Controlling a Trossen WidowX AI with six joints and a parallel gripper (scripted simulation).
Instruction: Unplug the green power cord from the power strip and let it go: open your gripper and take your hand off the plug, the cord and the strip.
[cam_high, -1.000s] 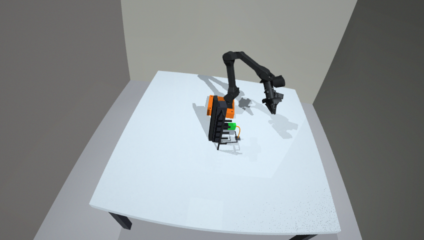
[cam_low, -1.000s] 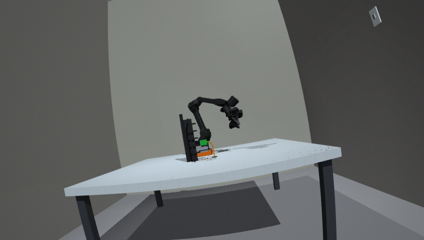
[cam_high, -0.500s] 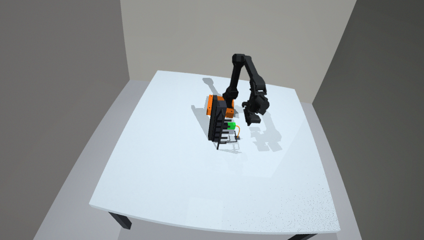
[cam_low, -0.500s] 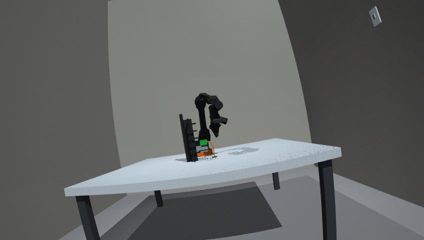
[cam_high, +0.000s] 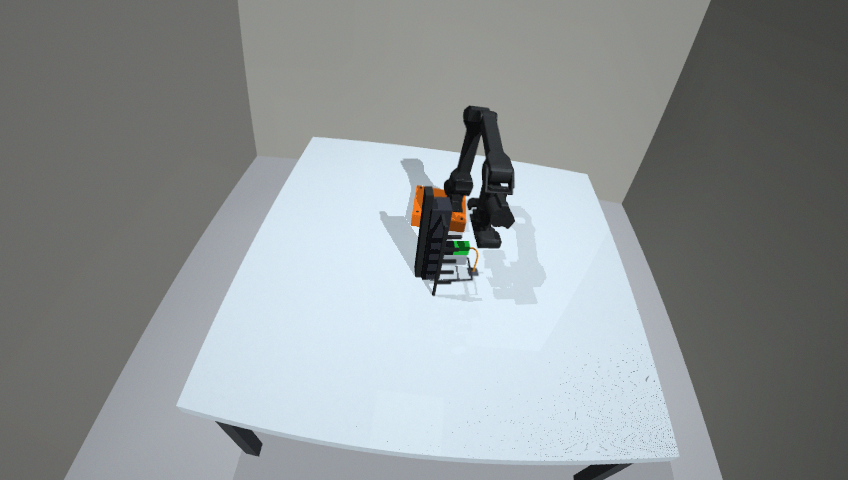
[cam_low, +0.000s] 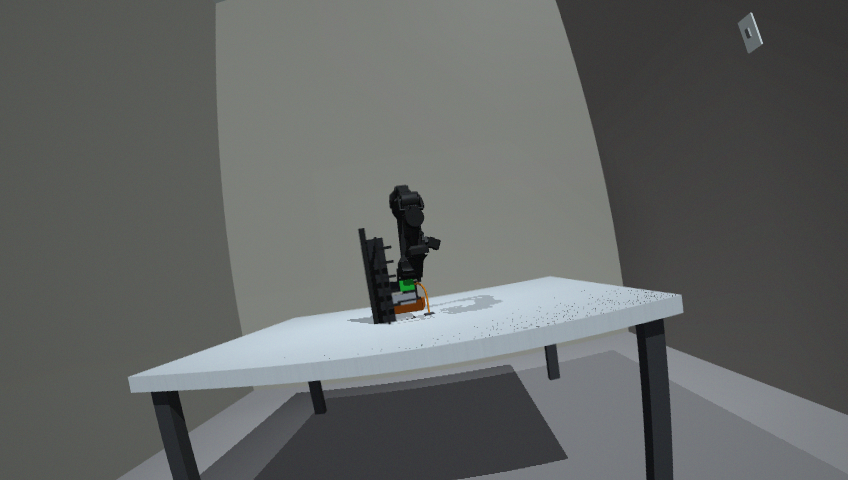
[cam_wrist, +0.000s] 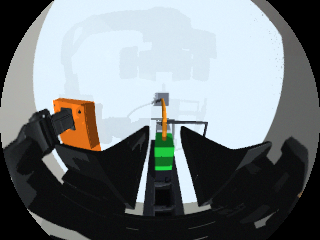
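My gripper tip is now 70 mm to the left of the green plug, 10 mm short of it and 10 mm above it.
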